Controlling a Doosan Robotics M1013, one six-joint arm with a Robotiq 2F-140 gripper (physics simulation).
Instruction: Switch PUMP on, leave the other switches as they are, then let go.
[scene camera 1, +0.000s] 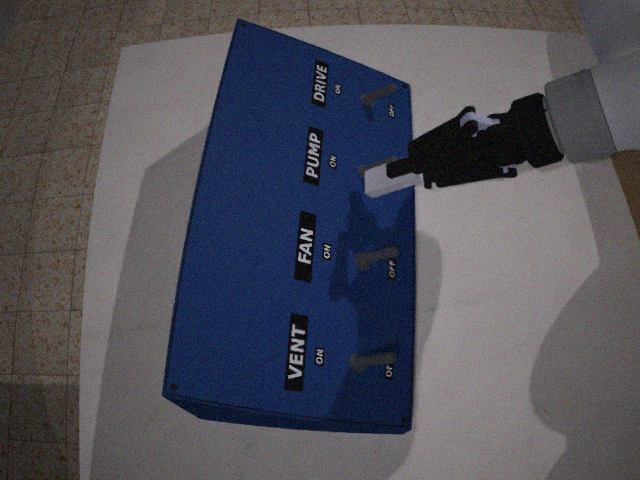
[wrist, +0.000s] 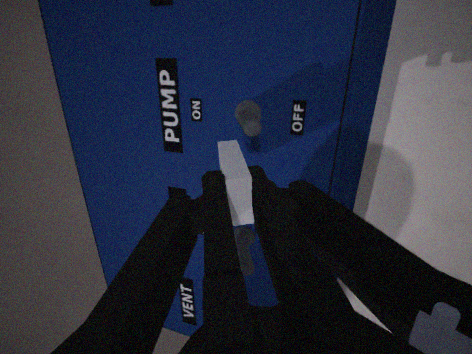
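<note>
The blue switch panel carries the PUMP lever, a grey stick on a round base. In the scene view the PUMP lever points toward the panel's OFF side, and the fingertips partly hide it. In the wrist view it stands between the ON label and the OFF label. My gripper is shut and empty. Its pale fingertips are close beside the PUMP lever, toward the FAN side; contact cannot be told.
The DRIVE lever, FAN lever and VENT lever point toward OFF. The DRIVE lever is on one side of PUMP, the FAN lever on the other. The panel sits on a pale table. The arm reaches in from the right.
</note>
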